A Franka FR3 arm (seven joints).
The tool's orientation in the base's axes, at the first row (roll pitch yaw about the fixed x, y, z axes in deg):
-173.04 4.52 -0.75
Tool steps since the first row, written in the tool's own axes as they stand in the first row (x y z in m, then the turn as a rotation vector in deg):
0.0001 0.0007 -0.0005 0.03 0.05 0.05
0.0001 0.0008 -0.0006 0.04 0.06 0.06
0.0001 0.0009 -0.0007 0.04 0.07 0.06
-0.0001 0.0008 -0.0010 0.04 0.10 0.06
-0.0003 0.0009 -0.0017 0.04 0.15 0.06
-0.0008 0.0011 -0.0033 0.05 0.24 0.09
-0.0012 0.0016 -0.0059 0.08 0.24 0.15
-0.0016 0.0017 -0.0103 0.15 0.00 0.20
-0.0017 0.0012 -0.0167 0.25 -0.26 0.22
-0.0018 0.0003 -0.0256 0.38 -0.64 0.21
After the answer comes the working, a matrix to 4 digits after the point.
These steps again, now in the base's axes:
0.0001 -0.0008 0.0004 0.02 -0.04 -0.06
0.0001 -0.0009 0.0005 0.03 -0.05 -0.07
0.0001 -0.0010 0.0006 0.03 -0.06 -0.07
0.0000 -0.0009 0.0009 0.03 -0.09 -0.07
-0.0002 -0.0011 0.0016 0.03 -0.14 -0.08
-0.0006 -0.0015 0.0032 0.04 -0.23 -0.12
-0.0008 -0.0023 0.0057 0.06 -0.22 -0.18
-0.0008 -0.0029 0.0101 0.13 0.02 -0.21
-0.0004 -0.0032 0.0165 0.24 0.28 -0.21
0.0002 -0.0034 0.0254 0.38 0.66 -0.16

The tool's axes in the first row as the columns of a matrix, in the base's axes (rounded; the answer above uses it unrounded):
0.9968 -0.0225 -0.0766
-0.0130 -0.9924 0.1222
-0.0788 -0.1208 -0.9895

